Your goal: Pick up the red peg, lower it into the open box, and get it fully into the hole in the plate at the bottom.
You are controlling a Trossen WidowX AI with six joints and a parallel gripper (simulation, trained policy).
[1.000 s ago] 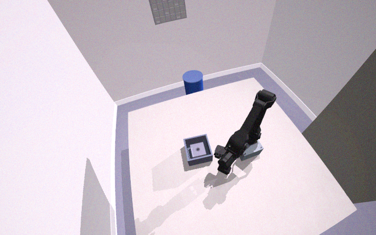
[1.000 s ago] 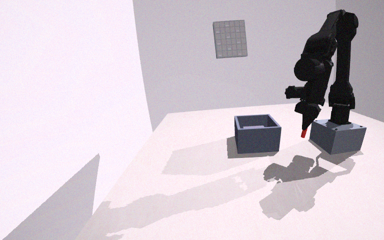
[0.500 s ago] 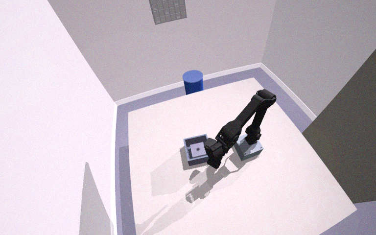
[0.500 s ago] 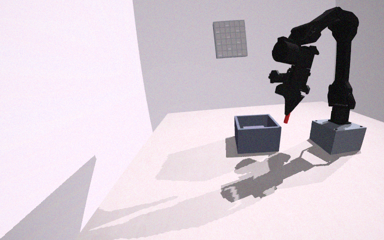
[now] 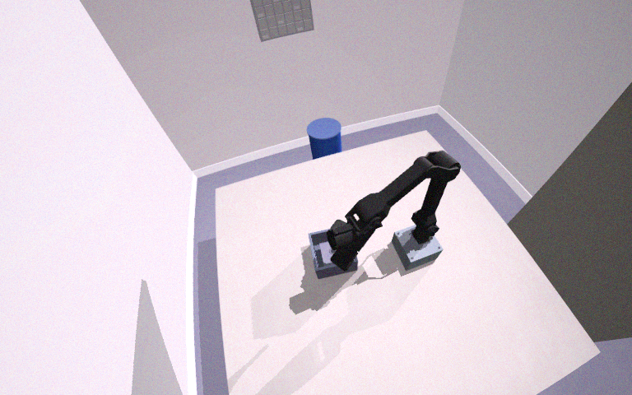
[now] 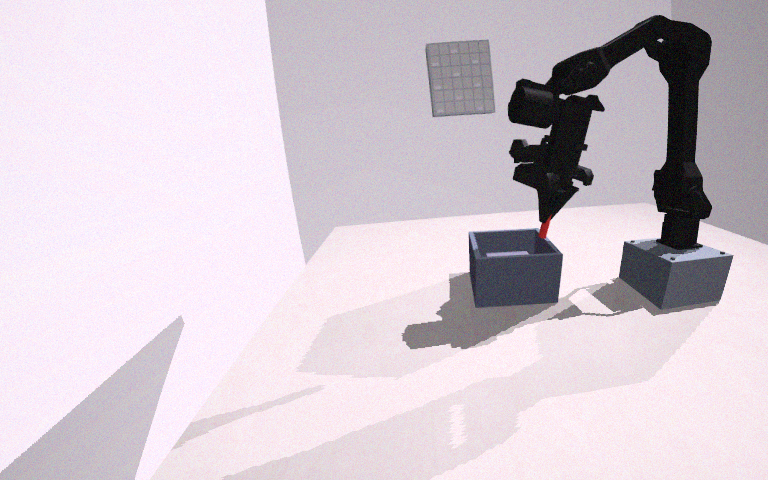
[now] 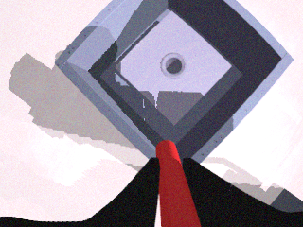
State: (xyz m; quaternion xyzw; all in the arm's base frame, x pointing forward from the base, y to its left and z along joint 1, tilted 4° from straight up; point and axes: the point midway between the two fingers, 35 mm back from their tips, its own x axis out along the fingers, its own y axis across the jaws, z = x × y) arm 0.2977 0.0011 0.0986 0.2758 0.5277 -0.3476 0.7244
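The pale plate lies 110 mm below my gripper tip, 60 mm to the right of it and 40 mm ahead of it. The rest, counted from my gripper tip: red peg 10 mm above; then grey box 130 mm below, 60 mm to the right, 40 mm ahead.
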